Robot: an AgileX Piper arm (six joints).
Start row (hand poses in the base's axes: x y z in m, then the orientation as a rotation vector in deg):
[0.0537 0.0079 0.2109 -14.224 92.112 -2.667]
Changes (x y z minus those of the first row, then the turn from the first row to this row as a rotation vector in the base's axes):
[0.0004 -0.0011 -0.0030 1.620 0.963 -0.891]
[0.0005 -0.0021 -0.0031 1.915 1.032 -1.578]
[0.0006 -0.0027 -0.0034 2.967 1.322 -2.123]
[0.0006 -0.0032 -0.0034 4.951 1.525 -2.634]
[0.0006 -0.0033 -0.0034 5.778 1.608 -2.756]
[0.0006 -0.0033 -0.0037 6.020 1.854 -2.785]
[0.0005 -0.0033 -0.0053 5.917 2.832 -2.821]
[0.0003 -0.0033 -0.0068 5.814 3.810 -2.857]
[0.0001 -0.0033 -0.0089 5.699 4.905 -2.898]
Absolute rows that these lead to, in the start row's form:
[0.0541 0.0068 0.2079 -12.305 93.158 -1.934]
[0.0542 0.0058 0.2078 -11.526 93.306 -2.217]
[0.0543 0.0052 0.2075 -10.284 93.635 -1.753]
[0.0543 0.0047 0.2075 -8.340 93.832 -0.522]
[0.0543 0.0046 0.2075 -7.602 93.896 0.061]
[0.0543 0.0046 0.2072 -7.400 94.133 0.265]
[0.0542 0.0046 0.2056 -7.490 95.112 0.276]
[0.0540 0.0046 0.2041 -7.580 96.092 0.289]
[0.0538 0.0046 0.2020 -7.679 97.188 0.302]

